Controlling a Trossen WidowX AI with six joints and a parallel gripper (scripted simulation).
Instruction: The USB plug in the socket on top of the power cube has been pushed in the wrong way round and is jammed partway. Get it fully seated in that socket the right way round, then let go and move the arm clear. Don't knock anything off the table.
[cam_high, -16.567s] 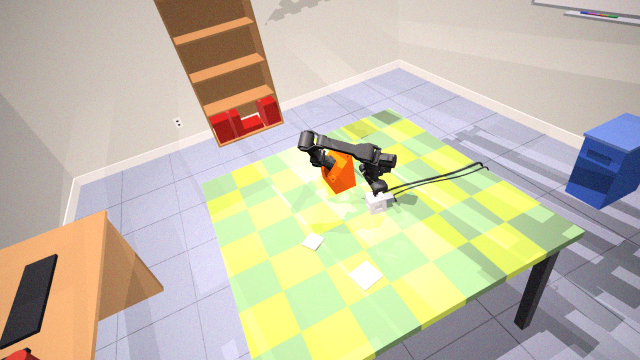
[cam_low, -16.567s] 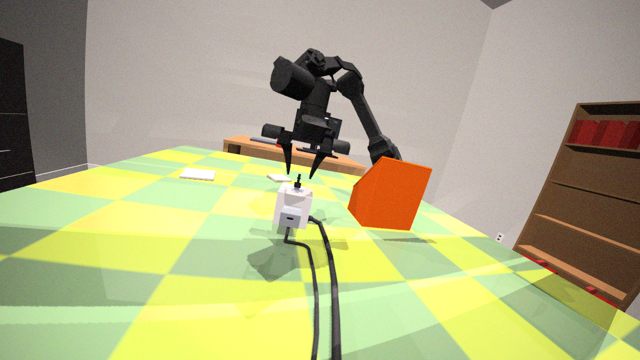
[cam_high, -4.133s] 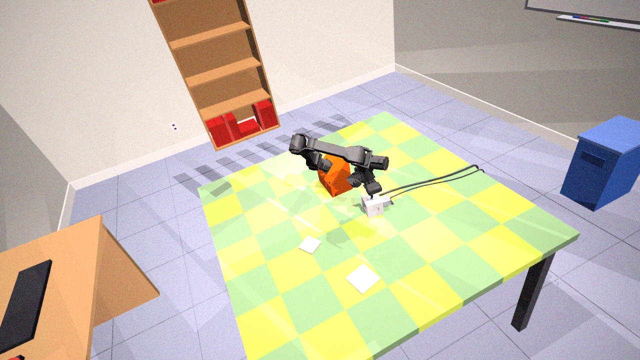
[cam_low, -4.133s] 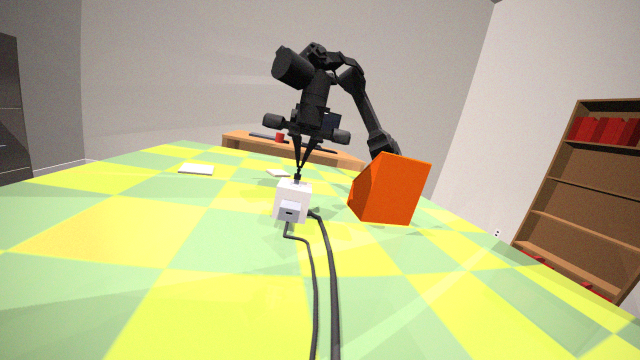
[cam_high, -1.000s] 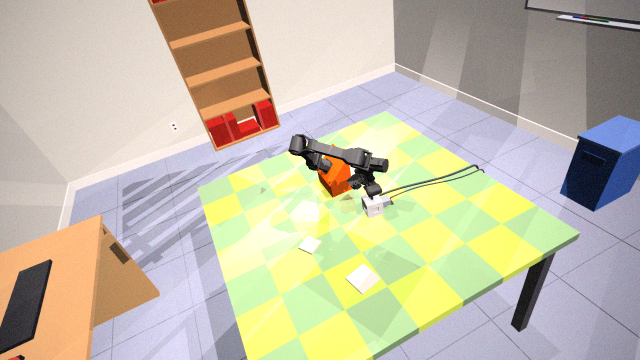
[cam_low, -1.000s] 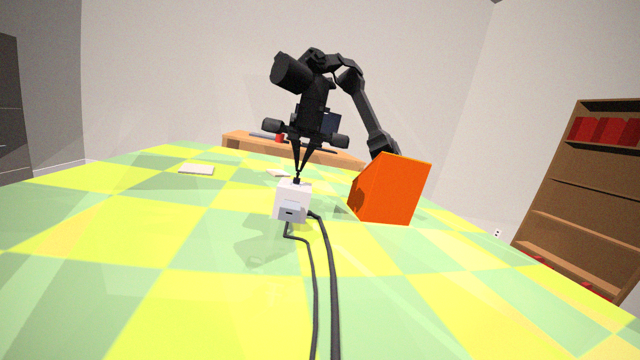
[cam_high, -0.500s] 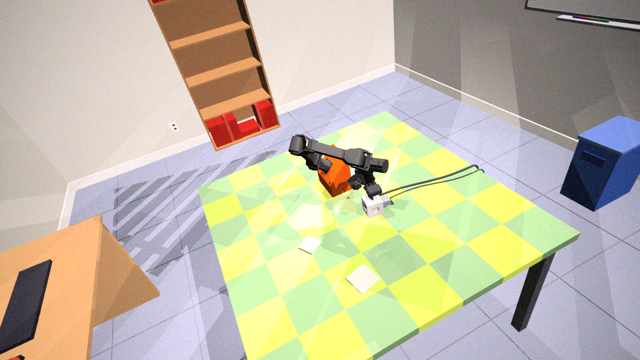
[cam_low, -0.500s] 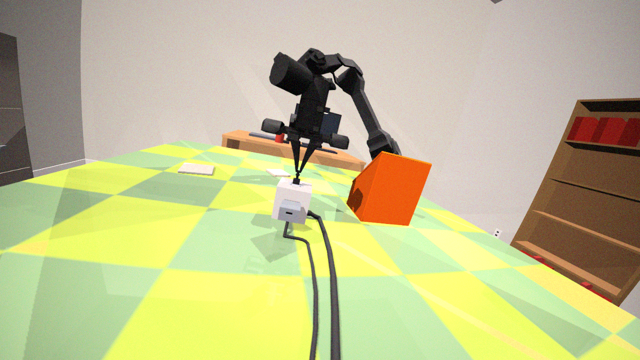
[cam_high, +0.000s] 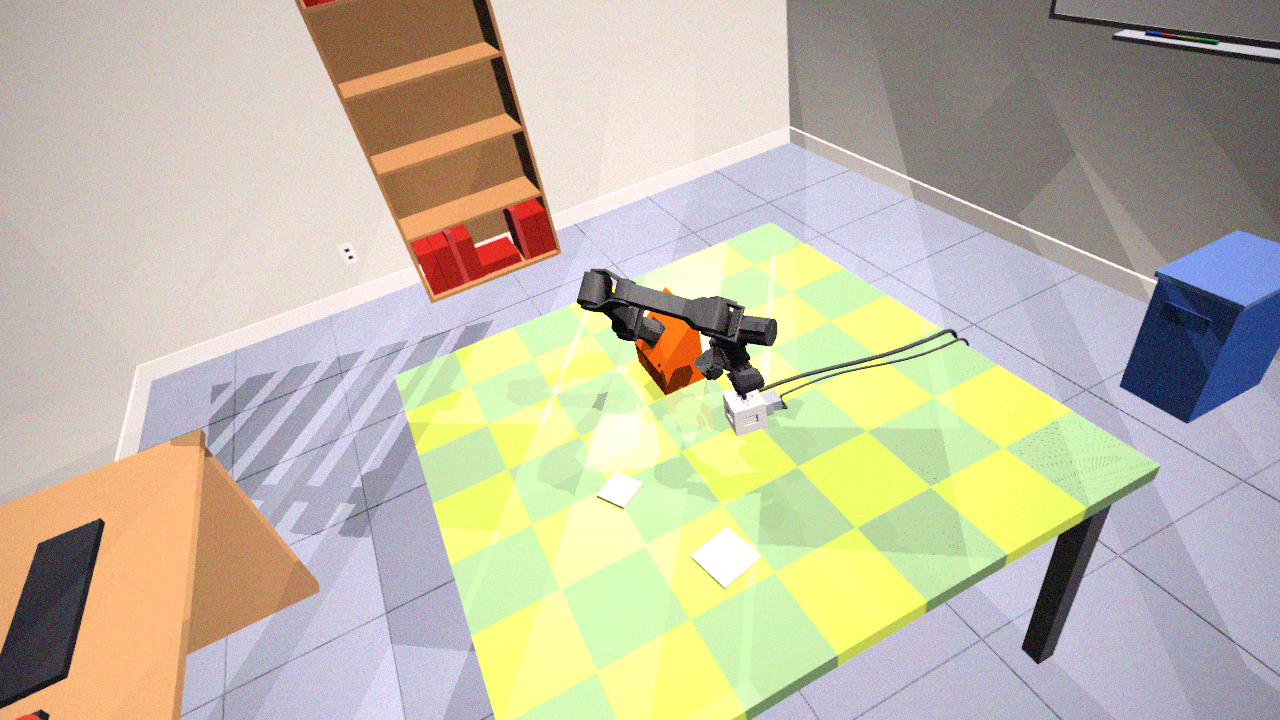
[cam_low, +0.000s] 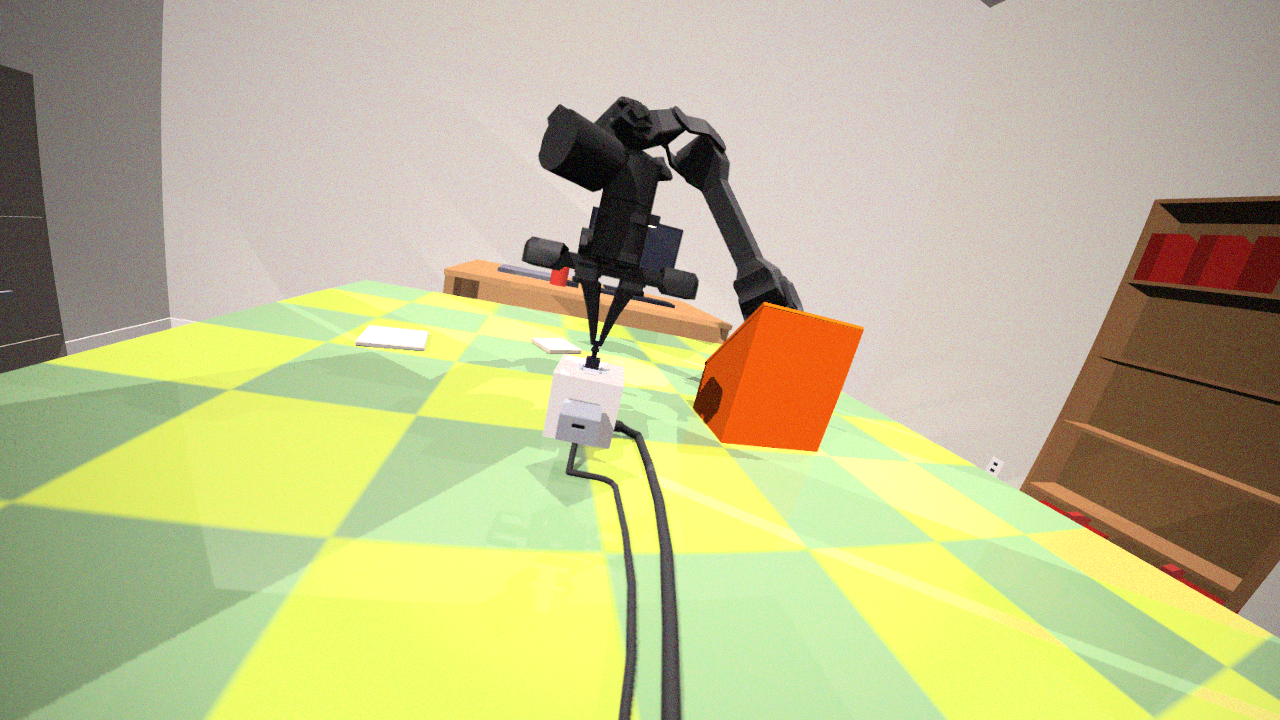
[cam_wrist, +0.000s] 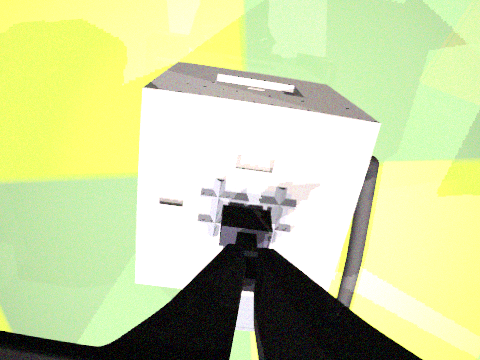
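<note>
Now: the USB plug 20 mm below my gripper tip. The rest, counted from my gripper tip: USB socket: 40 mm below.
</note>
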